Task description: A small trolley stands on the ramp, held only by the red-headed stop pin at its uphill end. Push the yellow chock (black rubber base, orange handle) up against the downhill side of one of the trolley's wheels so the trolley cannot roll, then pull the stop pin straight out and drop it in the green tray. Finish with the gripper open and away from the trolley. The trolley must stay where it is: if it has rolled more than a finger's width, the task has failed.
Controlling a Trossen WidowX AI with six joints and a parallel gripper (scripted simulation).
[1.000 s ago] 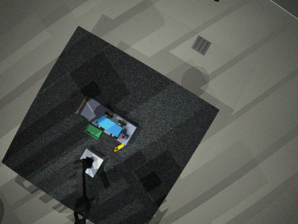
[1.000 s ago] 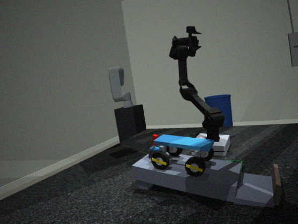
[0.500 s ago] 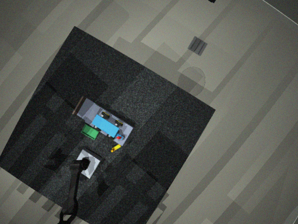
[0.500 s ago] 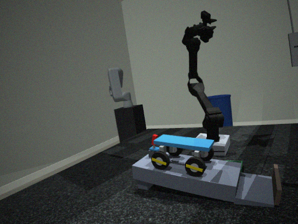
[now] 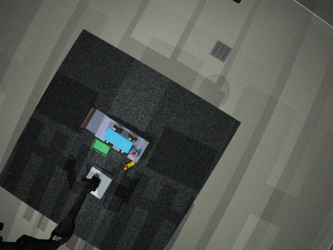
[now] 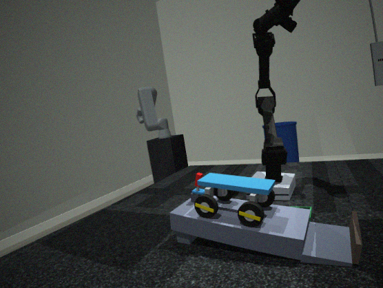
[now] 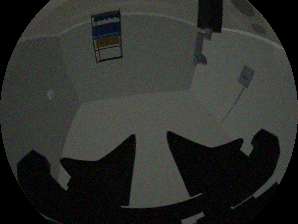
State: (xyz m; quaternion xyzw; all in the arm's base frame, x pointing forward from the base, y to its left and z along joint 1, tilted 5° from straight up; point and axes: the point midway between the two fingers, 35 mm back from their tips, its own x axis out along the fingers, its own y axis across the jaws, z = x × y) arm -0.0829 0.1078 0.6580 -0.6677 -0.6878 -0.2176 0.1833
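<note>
My gripper tip is now 260 mm short of the yellow chock, 350 mm to the left of it and 700 mm above it. Round my gripper tip: green tray (280 mm ahead, 120 mm to the right, 730 mm below); red-headed stop pin (370 mm ahead, 360 mm to the right, 580 mm below); blue trolley (400 mm ahead, 240 mm to the right, 600 mm below).
</note>
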